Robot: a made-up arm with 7 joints.
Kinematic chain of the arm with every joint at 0, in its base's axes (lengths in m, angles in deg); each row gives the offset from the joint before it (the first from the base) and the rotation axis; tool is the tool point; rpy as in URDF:
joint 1: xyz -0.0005 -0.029 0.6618 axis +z
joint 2: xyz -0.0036 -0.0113 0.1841 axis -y
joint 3: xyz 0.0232 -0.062 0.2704 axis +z
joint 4: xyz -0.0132 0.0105 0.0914 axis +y
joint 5: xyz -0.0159 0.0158 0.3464 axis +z
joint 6: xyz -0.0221 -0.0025 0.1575 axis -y
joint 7: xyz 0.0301 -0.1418 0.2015 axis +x
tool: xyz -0.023 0.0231 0.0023 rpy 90 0 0
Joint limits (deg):
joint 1: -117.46..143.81
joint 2: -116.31..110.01
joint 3: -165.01..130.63
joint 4: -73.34..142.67
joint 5: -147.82..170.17
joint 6: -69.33..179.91
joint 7: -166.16..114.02
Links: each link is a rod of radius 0.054 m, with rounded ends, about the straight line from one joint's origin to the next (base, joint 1, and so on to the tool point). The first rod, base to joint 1, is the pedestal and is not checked.
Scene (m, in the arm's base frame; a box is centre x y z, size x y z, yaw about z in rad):
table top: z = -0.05
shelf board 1: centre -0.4 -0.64 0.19 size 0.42 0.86 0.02 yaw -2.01
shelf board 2: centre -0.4 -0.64 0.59 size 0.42 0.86 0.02 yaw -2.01
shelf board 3: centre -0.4 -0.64 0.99 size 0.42 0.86 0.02 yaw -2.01
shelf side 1: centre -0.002 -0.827 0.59 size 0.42 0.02 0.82 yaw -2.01
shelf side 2: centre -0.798 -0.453 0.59 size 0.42 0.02 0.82 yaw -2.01
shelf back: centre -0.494 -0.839 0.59 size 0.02 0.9 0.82 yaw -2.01
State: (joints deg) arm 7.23 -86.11 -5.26 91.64 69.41 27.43 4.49
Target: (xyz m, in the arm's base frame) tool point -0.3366 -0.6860 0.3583
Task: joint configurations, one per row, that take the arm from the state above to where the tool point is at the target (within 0.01 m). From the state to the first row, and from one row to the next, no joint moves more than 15 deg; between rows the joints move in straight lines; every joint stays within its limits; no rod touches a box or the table.
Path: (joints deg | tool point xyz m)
1: -7.01 -81.39 -9.04 103.28 72.03 25.72 4.45 | 0.1915 -0.3390 0.2309
2: -21.25 -76.68 -12.81 114.91 74.66 24.01 4.40 | 0.0105 -0.3574 0.2903
3: -35.49 -71.96 -16.59 126.55 77.28 22.29 4.36 | -0.1521 -0.2933 0.3583
4: -40.42 -79.70 -24.12 114.65 73.64 23.17 5.83 | -0.1922 -0.3988 0.3356
5: -45.36 -87.44 -31.65 102.76 70.00 24.05 7.31 | -0.2459 -0.5032 0.3328
6: -50.29 -95.18 -39.19 90.86 66.36 24.93 8.79 | -0.2984 -0.6002 0.3441
7: -55.22 -102.92 -46.72 78.97 62.72 25.81 10.27 | -0.3366 -0.6860 0.3583

